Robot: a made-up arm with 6 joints. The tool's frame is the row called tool. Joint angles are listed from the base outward. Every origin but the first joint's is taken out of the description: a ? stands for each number. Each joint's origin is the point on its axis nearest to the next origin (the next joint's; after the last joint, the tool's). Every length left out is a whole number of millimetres.
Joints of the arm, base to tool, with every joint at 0 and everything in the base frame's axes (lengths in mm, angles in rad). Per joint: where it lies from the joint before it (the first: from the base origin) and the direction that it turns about. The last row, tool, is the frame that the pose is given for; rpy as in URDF.
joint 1: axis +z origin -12 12 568
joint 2: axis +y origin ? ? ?
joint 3: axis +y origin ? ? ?
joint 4: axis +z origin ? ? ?
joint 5: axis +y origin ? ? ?
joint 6: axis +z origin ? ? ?
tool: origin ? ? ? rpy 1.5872 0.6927 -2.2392
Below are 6 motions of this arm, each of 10 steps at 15 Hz.
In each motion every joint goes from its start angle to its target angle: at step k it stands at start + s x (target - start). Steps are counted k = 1, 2, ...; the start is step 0. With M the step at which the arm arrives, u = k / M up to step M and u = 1 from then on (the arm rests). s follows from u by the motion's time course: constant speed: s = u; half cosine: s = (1 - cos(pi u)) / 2; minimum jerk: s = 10 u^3 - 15 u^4 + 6 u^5.
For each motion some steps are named. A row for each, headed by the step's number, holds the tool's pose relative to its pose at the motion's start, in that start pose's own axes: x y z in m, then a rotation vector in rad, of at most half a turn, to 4 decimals.
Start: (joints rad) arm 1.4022 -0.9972 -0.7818 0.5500 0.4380 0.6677
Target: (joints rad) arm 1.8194 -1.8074 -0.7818 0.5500 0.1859 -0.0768
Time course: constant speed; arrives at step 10
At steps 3, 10:
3: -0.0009 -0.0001 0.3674 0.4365 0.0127 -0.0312
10: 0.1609 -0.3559 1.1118 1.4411 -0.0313 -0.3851

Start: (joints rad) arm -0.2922 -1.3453 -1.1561 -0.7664 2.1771 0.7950
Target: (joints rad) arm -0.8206 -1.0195 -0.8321 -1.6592 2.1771 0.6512
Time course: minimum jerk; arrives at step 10
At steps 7, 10:
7: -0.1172 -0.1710 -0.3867 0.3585 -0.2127 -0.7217
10: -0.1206 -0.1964 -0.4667 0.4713 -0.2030 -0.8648

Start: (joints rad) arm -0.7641 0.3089 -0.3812 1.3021 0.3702 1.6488
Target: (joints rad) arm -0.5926 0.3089 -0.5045 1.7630 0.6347 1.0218
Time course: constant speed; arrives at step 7
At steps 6, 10:
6: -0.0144 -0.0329 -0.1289 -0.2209 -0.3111 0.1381
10: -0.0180 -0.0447 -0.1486 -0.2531 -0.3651 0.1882

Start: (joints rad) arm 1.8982 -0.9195 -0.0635 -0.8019 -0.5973 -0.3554
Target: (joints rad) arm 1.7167 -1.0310 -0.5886 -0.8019 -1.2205 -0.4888
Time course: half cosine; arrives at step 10
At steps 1, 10:
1: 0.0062 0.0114 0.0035 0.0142 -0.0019 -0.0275
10: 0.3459 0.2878 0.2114 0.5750 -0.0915 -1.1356

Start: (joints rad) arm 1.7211 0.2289 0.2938 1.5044 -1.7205 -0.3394
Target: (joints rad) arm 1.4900 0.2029 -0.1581 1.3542 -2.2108 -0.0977
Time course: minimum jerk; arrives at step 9
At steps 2, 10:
2: -0.0066 0.0050 0.0169 -0.0037 0.0722 -0.0309
10: -0.0080 0.0522 0.2013 -0.1184 0.9519 -0.3866

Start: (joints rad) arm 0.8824 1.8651 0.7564 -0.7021 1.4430 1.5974
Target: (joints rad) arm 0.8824 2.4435 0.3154 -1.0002 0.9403 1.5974
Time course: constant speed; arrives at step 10
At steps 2, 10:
2: -0.1101 0.0034 0.0105 0.0893 0.0374 0.0303
10: -0.5206 0.0564 -0.0487 0.4683 0.1215 0.1811

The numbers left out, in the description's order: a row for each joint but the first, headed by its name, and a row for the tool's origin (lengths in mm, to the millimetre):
joint 2: -1 37 0
joint 3: -10 0 860
joint 4: 22 0 262
joint 5: -2 -10 0
joint 6: 21 0 208
tool: 10 -18 0

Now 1 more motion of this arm.
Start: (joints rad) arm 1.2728 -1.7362 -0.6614 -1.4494 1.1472 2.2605
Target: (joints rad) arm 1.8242 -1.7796 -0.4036 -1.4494 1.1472 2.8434
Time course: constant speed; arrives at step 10
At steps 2, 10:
2: -0.0199 0.1178 0.0233 0.0159 0.0814 -0.0774
10: 0.0012 0.5722 0.2114 0.1222 0.4562 -0.3416

